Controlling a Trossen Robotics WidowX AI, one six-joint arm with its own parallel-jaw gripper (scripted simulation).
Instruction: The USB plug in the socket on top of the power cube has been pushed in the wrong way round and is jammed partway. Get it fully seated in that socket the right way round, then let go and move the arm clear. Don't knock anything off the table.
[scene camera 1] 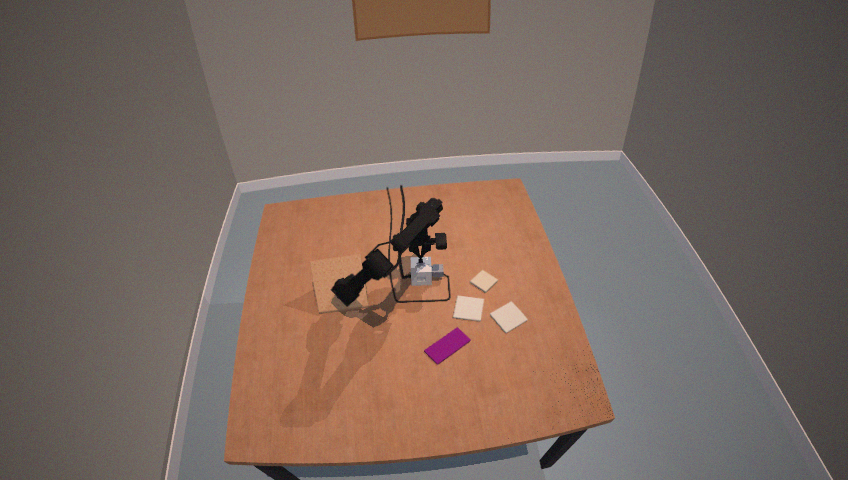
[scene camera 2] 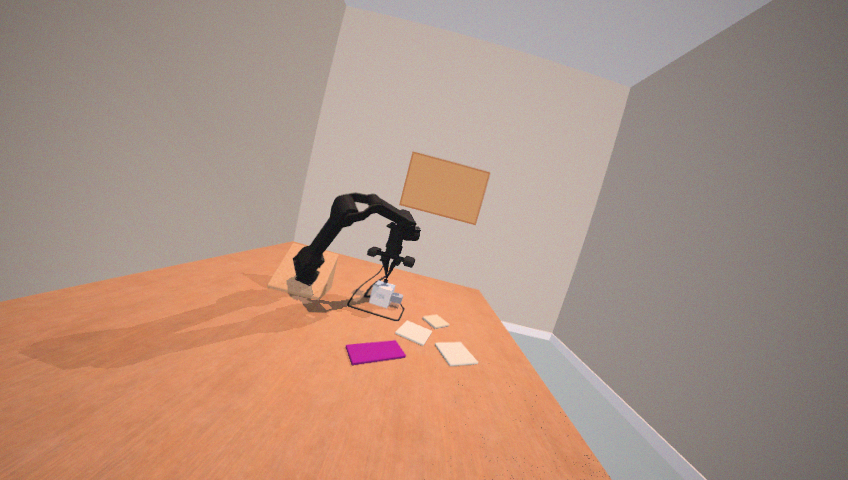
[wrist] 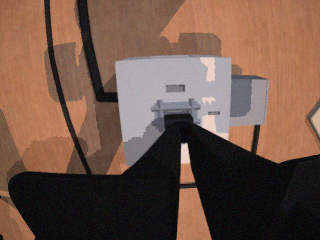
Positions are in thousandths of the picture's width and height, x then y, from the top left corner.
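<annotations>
I see a magenta card in scene camera 1 (530,718), and the card shows in scene camera 2 (448,732) too; in the wrist view the card is out of frame.
</annotations>
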